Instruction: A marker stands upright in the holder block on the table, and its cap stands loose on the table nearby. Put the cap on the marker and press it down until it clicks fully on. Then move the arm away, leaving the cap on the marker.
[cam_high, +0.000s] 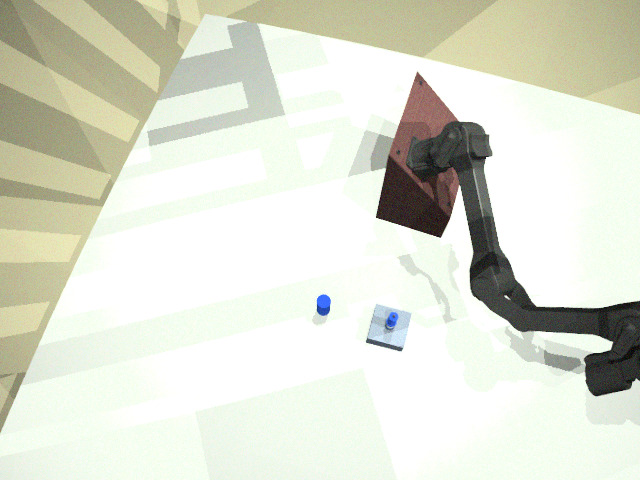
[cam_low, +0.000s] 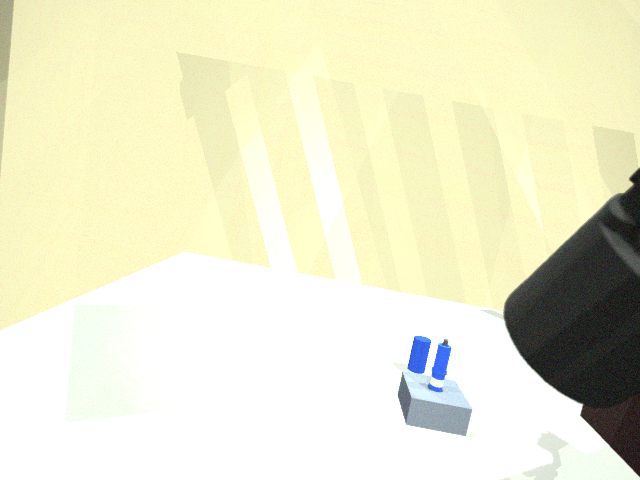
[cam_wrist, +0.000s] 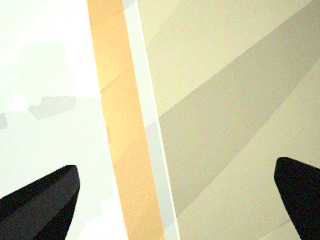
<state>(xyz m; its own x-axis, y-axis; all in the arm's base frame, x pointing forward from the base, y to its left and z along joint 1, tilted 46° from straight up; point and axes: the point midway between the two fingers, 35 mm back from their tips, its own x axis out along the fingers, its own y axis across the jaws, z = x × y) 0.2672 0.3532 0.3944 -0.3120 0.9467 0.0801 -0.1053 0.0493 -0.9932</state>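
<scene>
Now: the blue cap 2 cm ahead of my gripper tip, 66 cm to the right of it and 16 cm below it. The rest, counted from my gripper tip: grey holder block (2 cm ahead, 53 cm to the right, 17 cm below).
</scene>
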